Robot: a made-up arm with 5 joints. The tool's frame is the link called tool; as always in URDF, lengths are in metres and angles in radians.
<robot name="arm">
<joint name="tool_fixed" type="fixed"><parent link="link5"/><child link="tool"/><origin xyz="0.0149 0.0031 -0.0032"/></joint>
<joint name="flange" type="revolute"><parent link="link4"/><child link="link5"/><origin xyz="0.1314 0.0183 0.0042"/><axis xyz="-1 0 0"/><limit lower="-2.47" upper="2.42"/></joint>
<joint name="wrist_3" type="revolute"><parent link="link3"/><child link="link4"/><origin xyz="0.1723 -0.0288 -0.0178"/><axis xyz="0 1 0"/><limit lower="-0.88" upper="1.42"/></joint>
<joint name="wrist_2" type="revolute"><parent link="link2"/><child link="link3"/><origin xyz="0.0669 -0.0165 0.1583"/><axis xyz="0 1 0"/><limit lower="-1.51" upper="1.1"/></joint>
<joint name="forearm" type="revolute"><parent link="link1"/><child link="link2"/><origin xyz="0.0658 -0.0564 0.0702"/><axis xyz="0 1 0"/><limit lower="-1.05" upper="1.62"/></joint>
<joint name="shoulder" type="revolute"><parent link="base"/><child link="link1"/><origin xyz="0.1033 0.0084 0.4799"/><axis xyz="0 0 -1"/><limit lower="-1.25" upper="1.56"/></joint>
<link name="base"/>
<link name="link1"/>
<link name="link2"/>
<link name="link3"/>
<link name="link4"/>
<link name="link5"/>
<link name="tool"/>
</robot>
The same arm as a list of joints. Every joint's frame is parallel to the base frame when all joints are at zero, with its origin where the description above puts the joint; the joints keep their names.
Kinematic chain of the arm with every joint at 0, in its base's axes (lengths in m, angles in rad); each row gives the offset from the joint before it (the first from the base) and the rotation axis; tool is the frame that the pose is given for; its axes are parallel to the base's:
shoulder: xyz 0.1033 0.0084 0.4799 axis -z
forearm: xyz 0.0658 -0.0564 0.0702 axis +y
wrist_2: xyz 0.0669 -0.0165 0.1583 axis +y
wrist_3: xyz 0.1723 -0.0288 -0.0178 axis +y
flange: xyz 0.1314 0.0183 0.0042 axis -x
tool: xyz 0.0149 0.0031 -0.0032
Joint limits (rad, base to tool): -1.2500..1.5600 -1.0500..1.6200 -1.5100..1.1000 -0.8800..1.4200 -2.4700..2.4200

